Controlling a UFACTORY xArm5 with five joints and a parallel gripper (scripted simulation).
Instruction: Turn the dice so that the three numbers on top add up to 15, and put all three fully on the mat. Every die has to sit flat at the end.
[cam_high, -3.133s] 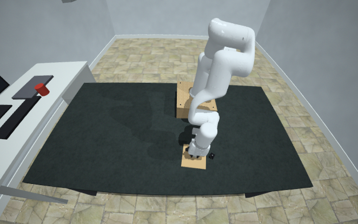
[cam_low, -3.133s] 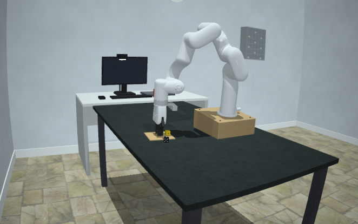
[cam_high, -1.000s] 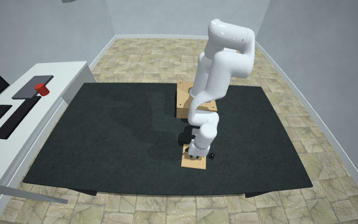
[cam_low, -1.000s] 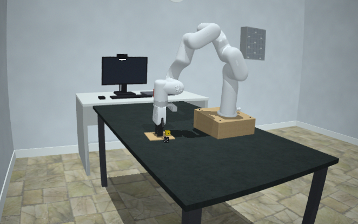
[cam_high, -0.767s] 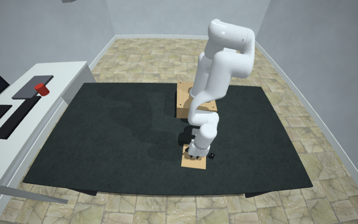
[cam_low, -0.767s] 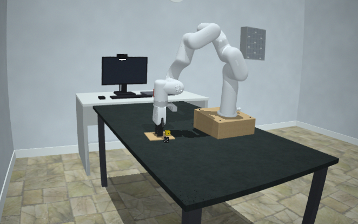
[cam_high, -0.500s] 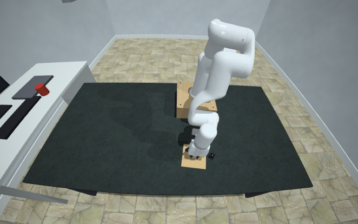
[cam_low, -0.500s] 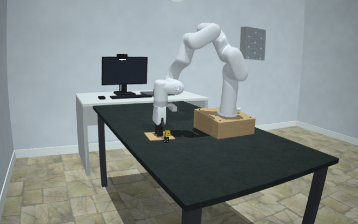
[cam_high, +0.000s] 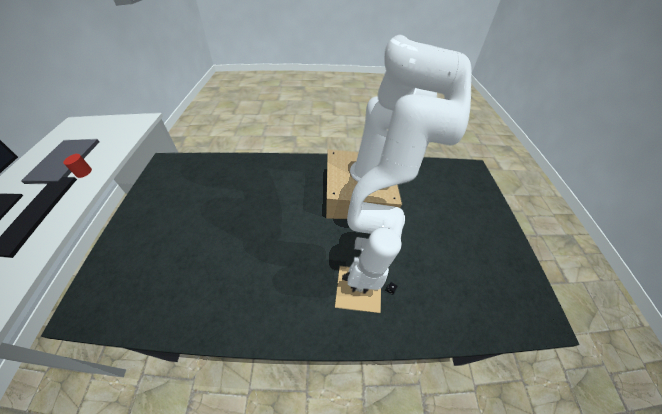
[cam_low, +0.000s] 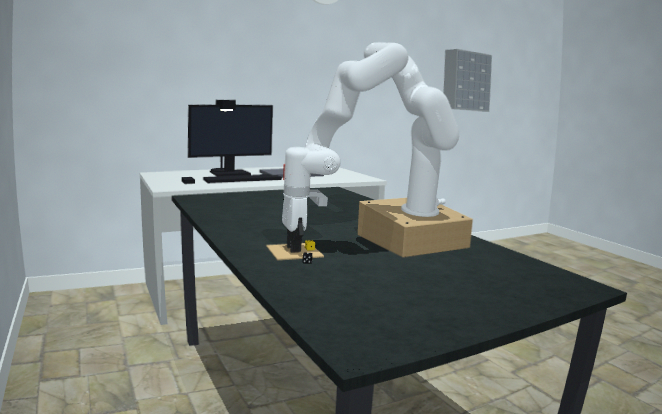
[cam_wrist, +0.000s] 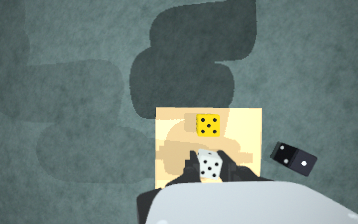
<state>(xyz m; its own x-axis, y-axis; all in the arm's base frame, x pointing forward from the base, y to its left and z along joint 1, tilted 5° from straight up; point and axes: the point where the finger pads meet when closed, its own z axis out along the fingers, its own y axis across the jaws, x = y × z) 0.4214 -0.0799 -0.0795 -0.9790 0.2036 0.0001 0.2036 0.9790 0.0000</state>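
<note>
Right now my hand is 1 cm above the white die. The rest, counted from my hand: black die 10 cm to the left, 1 cm below, 1 cm ahead; tan mat 2 cm below; yellow die 5 cm behind, 1 cm to the left, 1 cm below.
</note>
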